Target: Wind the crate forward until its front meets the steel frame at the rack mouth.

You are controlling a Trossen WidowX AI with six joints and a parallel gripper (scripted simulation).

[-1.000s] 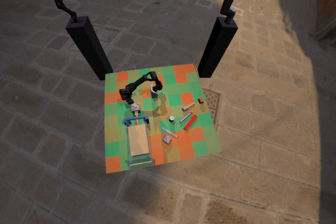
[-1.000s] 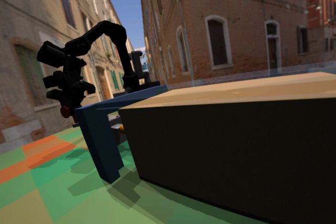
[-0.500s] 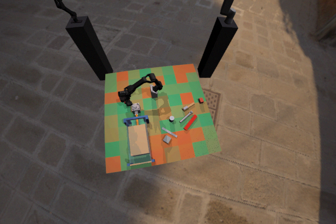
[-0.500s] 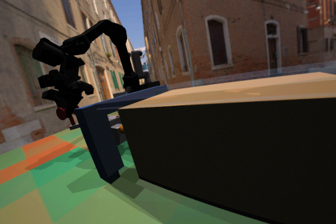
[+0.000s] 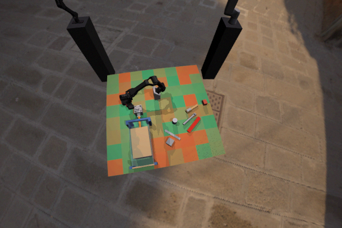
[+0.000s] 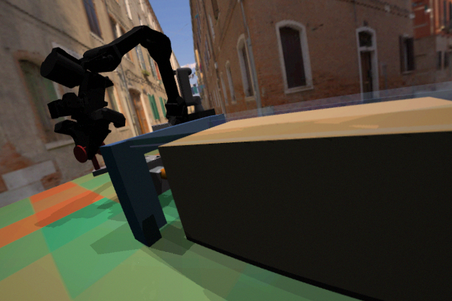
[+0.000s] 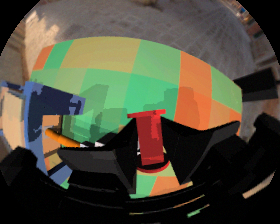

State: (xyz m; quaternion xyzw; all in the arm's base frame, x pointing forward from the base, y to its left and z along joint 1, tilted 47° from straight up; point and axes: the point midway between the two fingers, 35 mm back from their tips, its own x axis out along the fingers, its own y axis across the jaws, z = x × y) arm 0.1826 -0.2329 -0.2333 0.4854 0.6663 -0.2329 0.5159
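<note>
Right now the grey winch handle is 5 cm to the left of my gripper tip and 3 cm below it. The rest, counted from my gripper tip: red knob: 2 cm to the left, 1 cm behind; then grey winch: 10 cm to the left, 10 cm below, 1 cm ahead; then round puck: 53 cm to the left, 18 cm ahead, 10 cm below.
</note>
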